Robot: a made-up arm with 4 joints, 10 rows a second.
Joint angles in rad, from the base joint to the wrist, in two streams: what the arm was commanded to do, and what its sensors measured. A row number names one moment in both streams.
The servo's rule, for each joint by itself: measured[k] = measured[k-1] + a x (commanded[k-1-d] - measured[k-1]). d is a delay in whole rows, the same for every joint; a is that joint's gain. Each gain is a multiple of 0.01, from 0.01 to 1. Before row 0 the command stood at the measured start. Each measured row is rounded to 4 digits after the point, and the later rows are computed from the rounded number. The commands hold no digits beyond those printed.
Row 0, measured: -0.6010 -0.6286 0.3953 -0.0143
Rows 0 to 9, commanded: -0.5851 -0.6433 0.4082 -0.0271; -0.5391 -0.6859 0.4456 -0.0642; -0.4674 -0.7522 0.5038 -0.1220; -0.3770 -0.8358 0.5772 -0.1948; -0.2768 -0.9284 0.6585 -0.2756; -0.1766 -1.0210 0.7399 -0.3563; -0.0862 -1.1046 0.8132 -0.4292; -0.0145 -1.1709 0.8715 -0.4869; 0.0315 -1.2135 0.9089 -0.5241; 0.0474 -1.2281 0.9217 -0.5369
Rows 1 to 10, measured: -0.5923 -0.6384 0.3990 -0.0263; -0.5630 -0.6702 0.4125 -0.0619; -0.5104 -0.7251 0.4390 -0.1184; -0.4370 -0.7993 0.4791 -0.1902; -0.3489 -0.8858 0.5311 -0.2705; -0.2541 -0.9764 0.5917 -0.3512; -0.1618 -1.0623 0.6559 -0.4245; -0.0808 -1.1351 0.7184 -0.4832; -0.0190 -1.1876 0.7736 -0.5216; 0.0175 -1.2147 0.8165 -0.5360
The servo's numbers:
d 0
a 0.55 0.67 0.29 0.94

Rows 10 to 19, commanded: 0.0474 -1.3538 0.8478 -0.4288; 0.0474 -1.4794 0.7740 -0.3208; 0.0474 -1.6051 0.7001 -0.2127; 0.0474 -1.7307 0.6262 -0.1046; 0.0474 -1.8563 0.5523 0.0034; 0.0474 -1.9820 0.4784 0.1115; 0.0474 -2.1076 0.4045 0.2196; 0.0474 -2.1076 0.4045 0.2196; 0.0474 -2.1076 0.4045 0.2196; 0.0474 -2.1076 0.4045 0.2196
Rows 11 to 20, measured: 0.0339 -1.3079 0.8256 -0.4352; 0.0413 -1.4228 0.8106 -0.3277; 0.0447 -1.5449 0.7786 -0.2196; 0.0462 -1.6694 0.7344 -0.1115; 0.0469 -1.7946 0.6816 -0.0035; 0.0472 -1.9202 0.6227 0.1046; 0.0473 -2.0458 0.5594 0.2127; 0.0474 -2.0872 0.5145 0.2192; 0.0474 -2.1009 0.4826 0.2196; 0.0474 -2.1054 0.4600 0.2196
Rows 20 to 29, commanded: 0.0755 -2.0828 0.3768 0.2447; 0.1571 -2.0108 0.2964 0.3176; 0.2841 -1.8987 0.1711 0.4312; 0.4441 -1.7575 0.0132 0.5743; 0.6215 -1.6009 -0.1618 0.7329; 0.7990 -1.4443 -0.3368 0.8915; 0.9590 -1.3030 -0.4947 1.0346; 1.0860 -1.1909 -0.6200 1.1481; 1.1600 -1.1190 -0.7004 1.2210; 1.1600 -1.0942 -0.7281 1.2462
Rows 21 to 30, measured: 0.0629 -2.0903 0.4359 0.2432; 0.1147 -2.0370 0.3954 0.3131; 0.2079 -1.9443 0.3304 0.4241; 0.3378 -1.8191 0.2384 0.5653; 0.4938 -1.6729 0.1223 0.7228; 0.6617 -1.5197 -0.0108 0.8814; 0.8252 -1.3745 -0.1511 1.0254; 0.9686 -1.2515 -0.2871 1.1407; 1.0739 -1.1627 -0.4070 1.2162; 1.1213 -1.1168 -0.5001 1.2444
